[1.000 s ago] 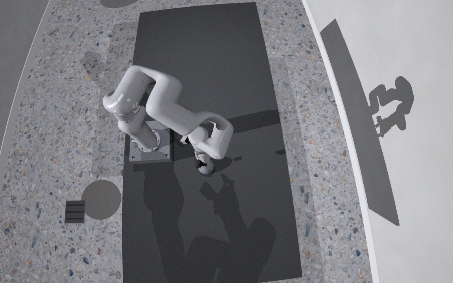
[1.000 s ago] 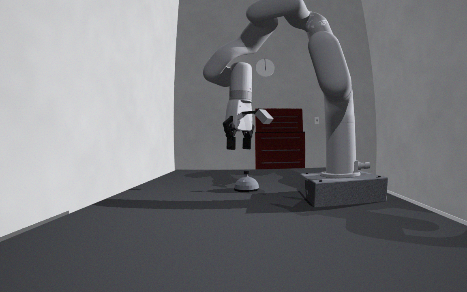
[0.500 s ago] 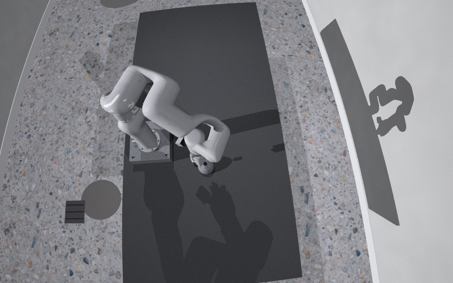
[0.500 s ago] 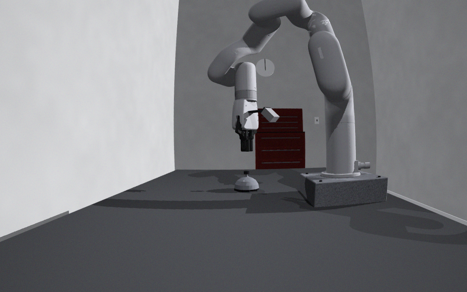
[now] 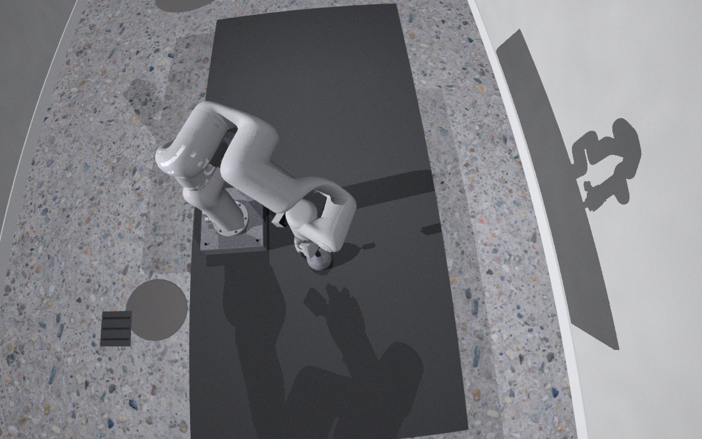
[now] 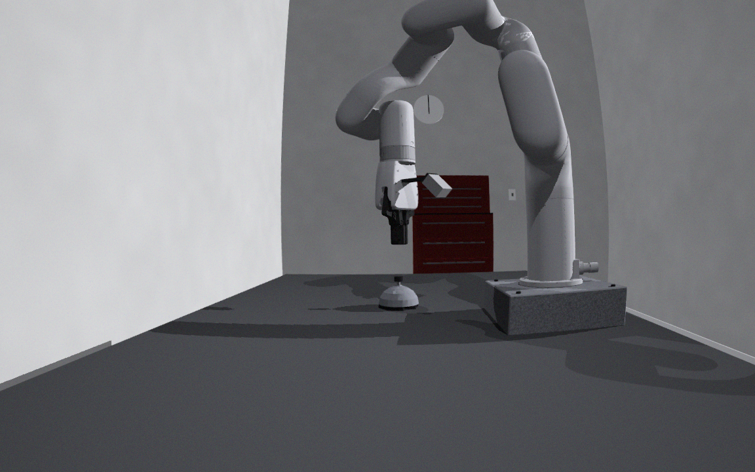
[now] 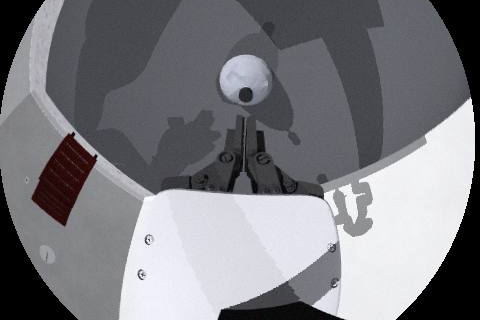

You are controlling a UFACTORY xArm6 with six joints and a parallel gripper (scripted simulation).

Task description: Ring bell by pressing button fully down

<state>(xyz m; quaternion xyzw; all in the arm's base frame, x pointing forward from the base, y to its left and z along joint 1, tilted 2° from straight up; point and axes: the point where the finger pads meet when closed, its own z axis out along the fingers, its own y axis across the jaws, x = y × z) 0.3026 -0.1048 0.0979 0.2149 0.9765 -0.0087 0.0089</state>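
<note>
The dark button is 10 cm below my hand. The rest, counted from my hand: bell (11 cm below).
</note>
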